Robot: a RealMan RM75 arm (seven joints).
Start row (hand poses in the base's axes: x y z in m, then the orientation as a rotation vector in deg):
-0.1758 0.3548 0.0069 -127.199 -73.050 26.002
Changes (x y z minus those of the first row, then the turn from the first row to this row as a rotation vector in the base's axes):
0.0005 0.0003 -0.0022 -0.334 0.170 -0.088
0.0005 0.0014 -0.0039 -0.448 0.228 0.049
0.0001 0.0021 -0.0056 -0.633 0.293 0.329
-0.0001 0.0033 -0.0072 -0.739 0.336 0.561
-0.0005 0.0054 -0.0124 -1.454 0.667 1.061
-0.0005 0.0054 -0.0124 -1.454 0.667 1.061
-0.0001 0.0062 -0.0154 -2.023 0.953 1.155
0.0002 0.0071 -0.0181 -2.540 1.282 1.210
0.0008 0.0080 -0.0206 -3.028 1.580 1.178
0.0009 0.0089 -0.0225 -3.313 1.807 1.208
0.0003 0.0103 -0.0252 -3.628 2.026 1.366
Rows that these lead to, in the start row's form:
-0.1753 0.3551 0.0047 -127.438 -72.873 26.393
-0.1753 0.3562 0.0030 -127.429 -73.007 26.590
-0.1757 0.3569 0.0013 -127.397 -73.307 26.901
-0.1759 0.3581 -0.0003 -127.336 -73.560 27.113
-0.1763 0.3602 -0.0055 -127.483 -73.998 28.182
-0.1763 0.3602 -0.0055 -127.483 -73.998 28.182
-0.1759 0.3610 -0.0085 -127.752 -73.978 28.942
-0.1756 0.3619 -0.0112 -127.977 -73.887 29.696
-0.1750 0.3628 -0.0137 -128.239 -73.708 30.363
-0.1749 0.3637 -0.0156 -128.337 -73.631 30.827
-0.1755 0.3651 -0.0183 -128.391 -73.708 31.355

